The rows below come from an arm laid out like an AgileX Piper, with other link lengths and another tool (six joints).
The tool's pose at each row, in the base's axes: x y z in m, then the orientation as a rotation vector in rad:
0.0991, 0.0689, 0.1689, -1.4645, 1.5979, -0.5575
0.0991, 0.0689, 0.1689, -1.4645, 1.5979, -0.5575
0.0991, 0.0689, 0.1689, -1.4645, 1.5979, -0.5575
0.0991, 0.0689, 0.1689, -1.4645, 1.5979, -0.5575
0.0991, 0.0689, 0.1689, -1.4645, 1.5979, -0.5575
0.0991, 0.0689, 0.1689, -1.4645, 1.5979, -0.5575
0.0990, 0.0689, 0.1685, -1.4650, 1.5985, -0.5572
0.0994, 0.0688, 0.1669, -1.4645, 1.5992, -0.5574
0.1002, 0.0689, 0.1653, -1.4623, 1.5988, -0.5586
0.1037, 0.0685, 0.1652, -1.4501, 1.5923, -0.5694
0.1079, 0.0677, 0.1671, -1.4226, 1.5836, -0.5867
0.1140, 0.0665, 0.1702, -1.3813, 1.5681, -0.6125
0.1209, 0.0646, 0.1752, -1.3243, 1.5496, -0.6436
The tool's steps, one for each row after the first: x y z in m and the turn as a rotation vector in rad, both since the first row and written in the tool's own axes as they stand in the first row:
0.0000, 0.0000, 0.0000, 0.0000, 0.0000, 0.0000
0.0000, 0.0000, 0.0000, 0.0000, 0.0000, 0.0000
0.0000, 0.0000, 0.0000, 0.0000, 0.0000, 0.0000
0.0000, 0.0000, 0.0000, 0.0000, 0.0000, 0.0000
0.0000, 0.0000, 0.0000, 0.0000, 0.0000, 0.0000
0.0001, 0.0004, 0.0001, -0.0007, 0.0003, 0.0000
0.0007, 0.0014, 0.0013, -0.0007, 0.0008, 0.0005
0.0012, 0.0023, 0.0028, 0.0014, 0.0010, 0.0013
0.0018, 0.0003, 0.0056, 0.0166, 0.0015, 0.0023
0.0023, -0.0037, 0.0079, 0.0452, 0.0026, 0.0095
0.0030, -0.0099, 0.0111, 0.0893, 0.0031, 0.0194
0.0038, -0.0182, 0.0137, 0.1468, 0.0040, 0.0358

